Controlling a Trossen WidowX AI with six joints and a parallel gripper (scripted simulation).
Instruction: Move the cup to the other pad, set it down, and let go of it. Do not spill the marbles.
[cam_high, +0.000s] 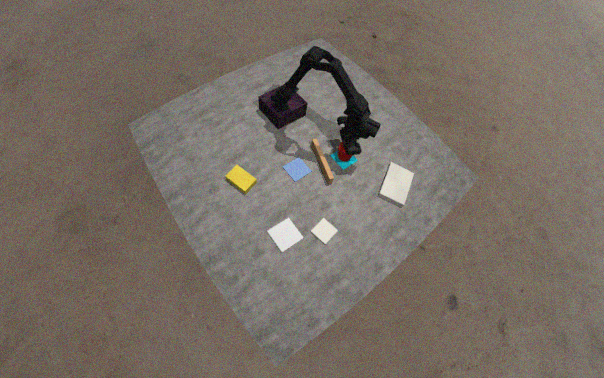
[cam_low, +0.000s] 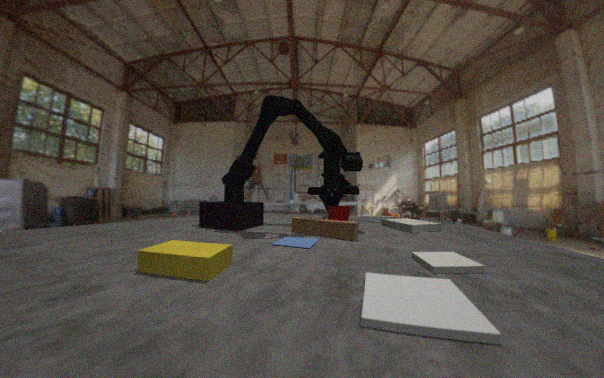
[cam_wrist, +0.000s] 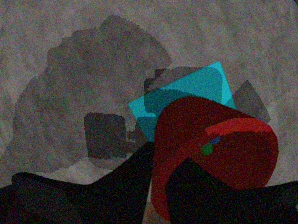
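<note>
The red cup is 30 mm ahead of my gripper tip and 10 mm to the right of it. Also, from my gripper tip: wooden bar (10 mm ahead, 120 mm to the right, 30 mm below); then light blue pad (230 mm to the right, 50 mm below); then cyan pad (30 mm ahead, 10 mm to the right, 50 mm below).
</note>
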